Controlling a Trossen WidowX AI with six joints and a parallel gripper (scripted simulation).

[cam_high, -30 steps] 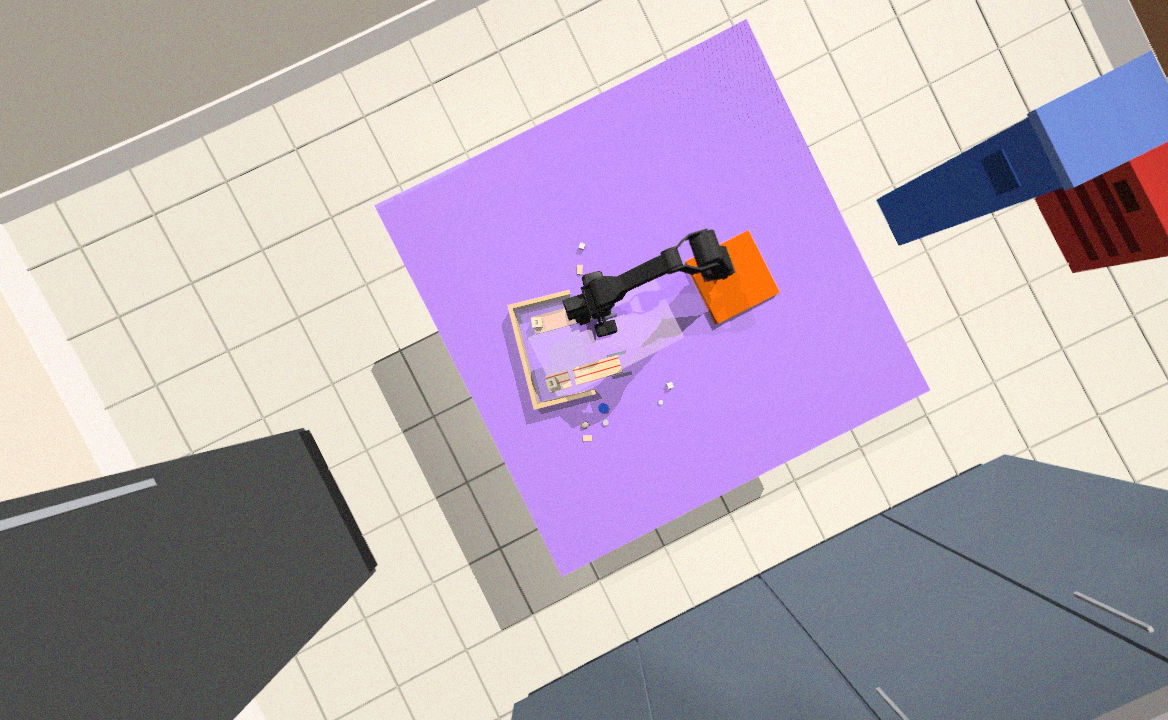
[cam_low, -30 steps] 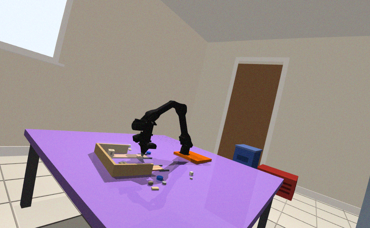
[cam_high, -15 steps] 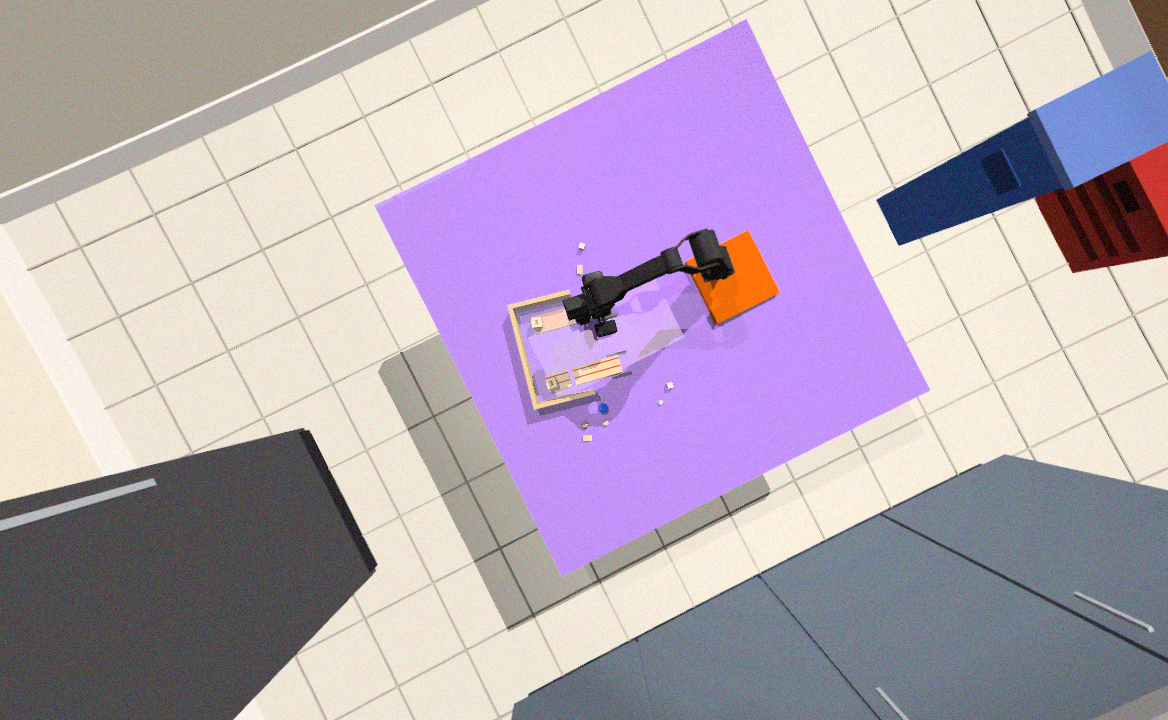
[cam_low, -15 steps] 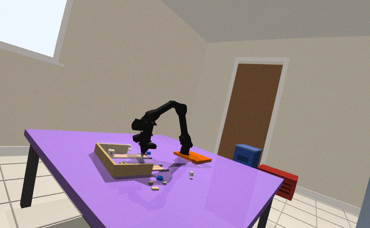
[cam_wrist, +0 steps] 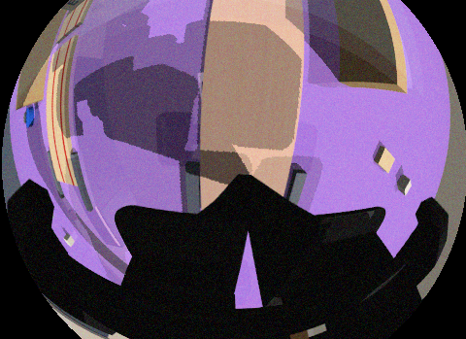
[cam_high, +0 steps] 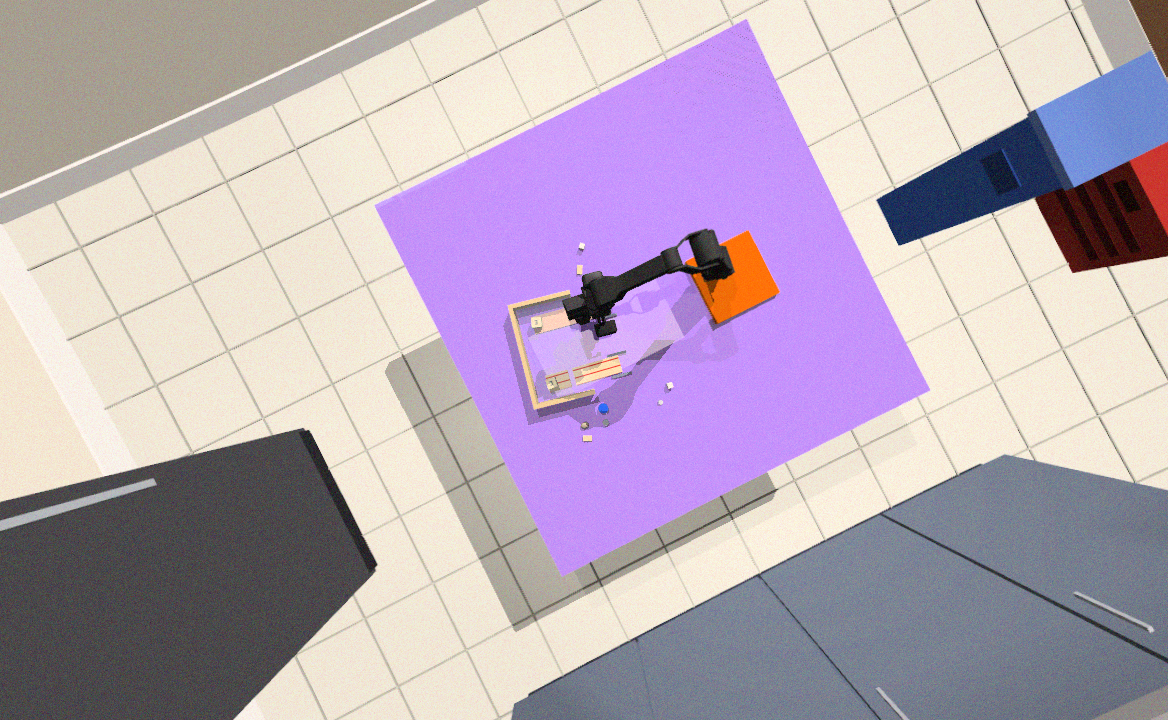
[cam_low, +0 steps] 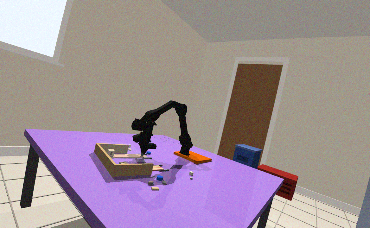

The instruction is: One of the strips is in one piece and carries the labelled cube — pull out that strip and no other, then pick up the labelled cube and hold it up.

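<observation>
Right now my gripper tip is 90 mm short of the tan strip.
</observation>
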